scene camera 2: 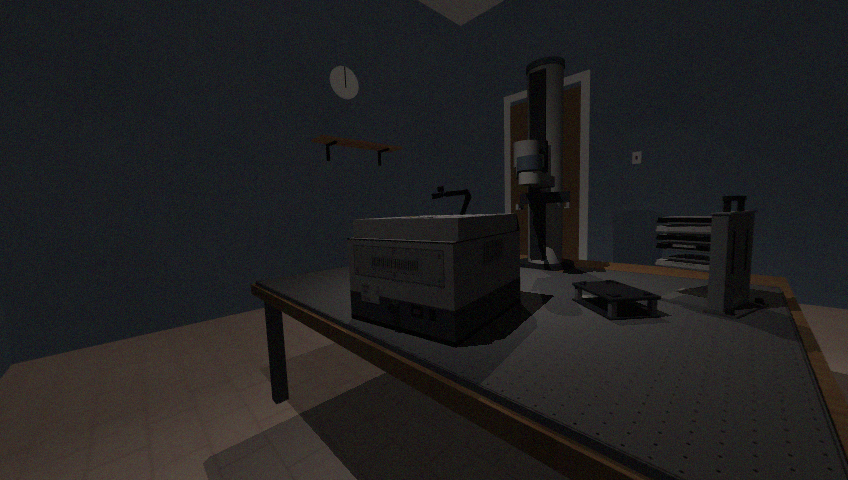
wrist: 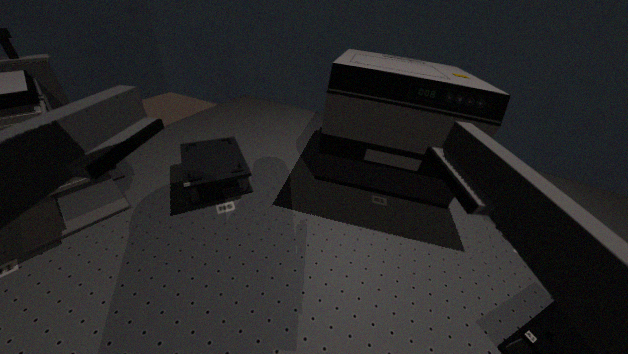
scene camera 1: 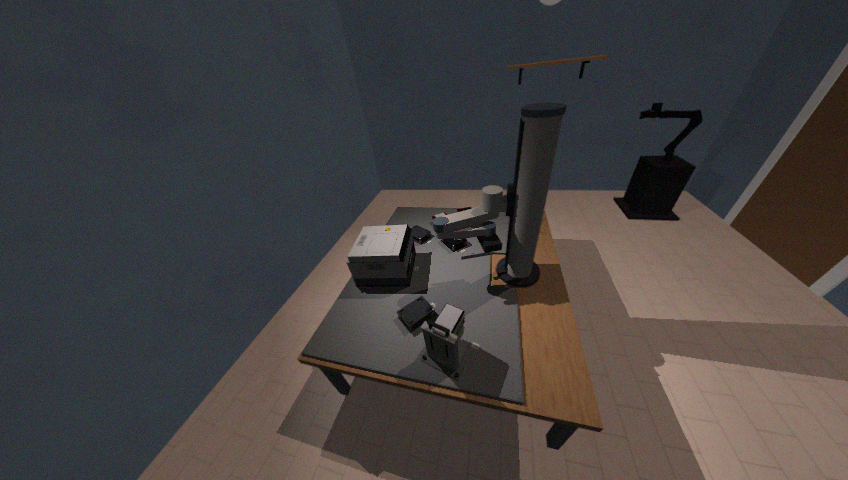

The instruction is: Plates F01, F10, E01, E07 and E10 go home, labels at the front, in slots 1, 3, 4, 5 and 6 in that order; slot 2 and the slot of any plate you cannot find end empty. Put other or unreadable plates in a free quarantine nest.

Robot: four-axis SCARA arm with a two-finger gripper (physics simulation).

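Places are measured from the arm's base along level axes (x ahead, y left, z up), in millimetres.
Pixels of known places: gripper, fingertip midpoint: [scene camera 2: 541,206] [wrist: 298,121] [scene camera 1: 457,247]; arm's base, link origin: [scene camera 2: 544,265] [scene camera 1: 517,271].
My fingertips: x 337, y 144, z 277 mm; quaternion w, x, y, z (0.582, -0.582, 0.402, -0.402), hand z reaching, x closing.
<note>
For each thing: its top centre in the pictures, then the offset to it from my fingertips.
- pale-topped plate, top centre: [scene camera 2: 693,216] [scene camera 1: 448,317] dx -17, dy +404, dz -42 mm
- Nest N6, top centre: [wrist: 212,154] [scene camera 2: 612,286] [scene camera 1: 415,309] dx +188, dy +274, dz -209 mm
- black instrument, top centre: [scene camera 2: 437,216] [wrist: 408,64] [scene camera 1: 379,239] dx +480, dy -49, dz -17 mm
The plate rack [scene camera 1: 443,347] [scene camera 2: 730,261] is a grey upright tower. Several flat plates [scene camera 2: 684,228] lie stacked on its side in scene camera 2, dark and light ones, with a wider gap above the lowest. Their labels cannot be read. A pale-topped plate [scene camera 1: 450,318] [wrist: 12,82] is at the top of the stack. My gripper [scene camera 2: 542,203] [wrist: 298,121] is open and empty, raised near the arm column and well away from the rack. Nest N6 [scene camera 1: 415,313] [scene camera 2: 615,290] [wrist: 214,159] is a dark raised stand beside the rack, with no plate visible on it.
A white and black instrument [scene camera 1: 380,255] [scene camera 2: 404,267] [wrist: 415,120] showing 008 stands on the table. The arm column [scene camera 1: 532,190] [scene camera 2: 554,148] stands at one edge. More dark nests [scene camera 1: 420,233] [scene camera 1: 455,243] and red-marked items lie beyond, partly under the arm. Deep shadows hide details.
</note>
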